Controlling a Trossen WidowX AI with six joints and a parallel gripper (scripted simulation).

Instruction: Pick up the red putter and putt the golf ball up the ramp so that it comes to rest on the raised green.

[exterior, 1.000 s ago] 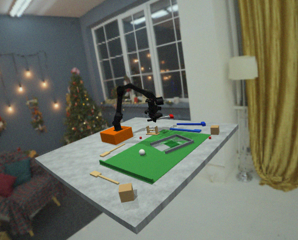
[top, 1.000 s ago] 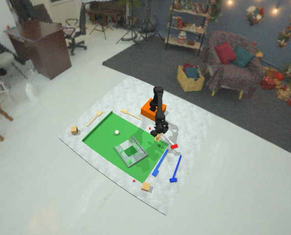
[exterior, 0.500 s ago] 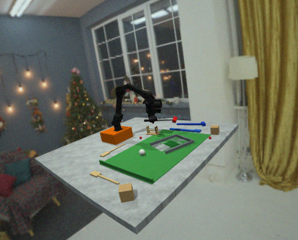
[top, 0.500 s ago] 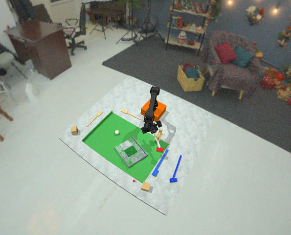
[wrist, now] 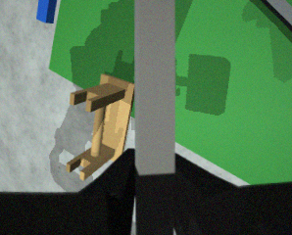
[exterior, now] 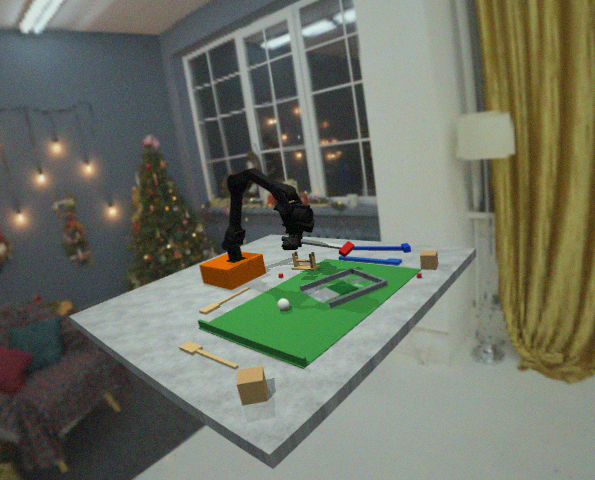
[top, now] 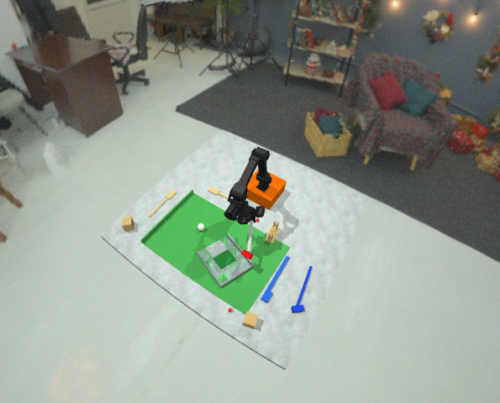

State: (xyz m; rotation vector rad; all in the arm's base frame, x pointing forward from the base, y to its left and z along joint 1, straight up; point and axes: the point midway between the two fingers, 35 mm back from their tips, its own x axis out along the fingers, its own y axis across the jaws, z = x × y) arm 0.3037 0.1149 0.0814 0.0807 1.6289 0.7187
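Right now the red putter is 7 cm ahead of my gripper tip and 3 cm to the left of it. Round my gripper tip: white golf ball: 27 cm to the right, 14 cm ahead, 12 cm below; then wooden rack: 11 cm below, 9 cm to the left, 9 cm behind.
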